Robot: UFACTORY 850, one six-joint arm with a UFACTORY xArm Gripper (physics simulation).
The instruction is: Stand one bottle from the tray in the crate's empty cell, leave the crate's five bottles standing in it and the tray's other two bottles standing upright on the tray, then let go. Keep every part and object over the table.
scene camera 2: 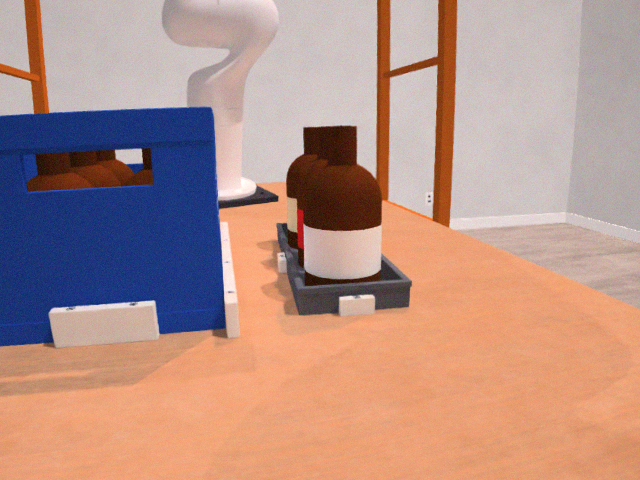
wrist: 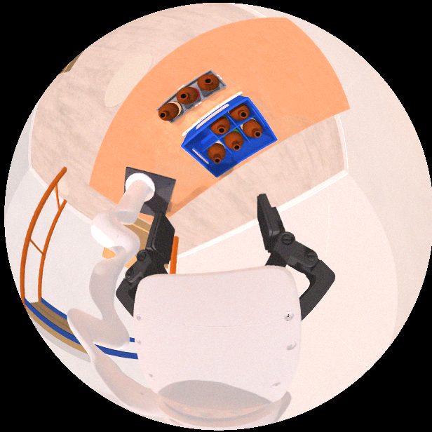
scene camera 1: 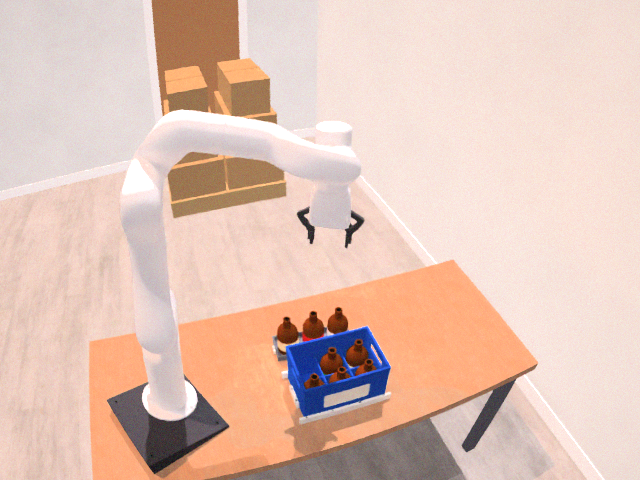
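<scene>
My gripper (scene camera 1: 329,243) (wrist: 210,212) is open and empty, pointing down high above the far side of the table; it does not show in scene camera 2. A grey tray (scene camera 1: 281,355) (scene camera 2: 393,297) (wrist: 221,84) holds three upright brown bottles in a row: cream-labelled (scene camera 1: 286,330) (wrist: 169,112), red-labelled (scene camera 1: 312,327) (wrist: 188,95) and white-labelled (scene camera 1: 337,322) (scene camera 2: 342,253) (wrist: 208,81). The blue crate (scene camera 1: 312,404) (scene camera 2: 124,232) (wrist: 250,151) beside it has five standing bottles. Its empty cell (scene camera 1: 309,360) is the corner on the tray side, towards the robot base. Lower bottle parts are hidden.
The robot's black base plate (scene camera 1: 126,413) (wrist: 162,192) sits at one end of the wooden table (scene camera 1: 439,330) (scene camera 2: 413,392) (wrist: 280,55). White strips (scene camera 1: 346,408) (scene camera 2: 231,304) border the crate. Stacked cartons (scene camera 1: 245,93) stand on the floor behind the table.
</scene>
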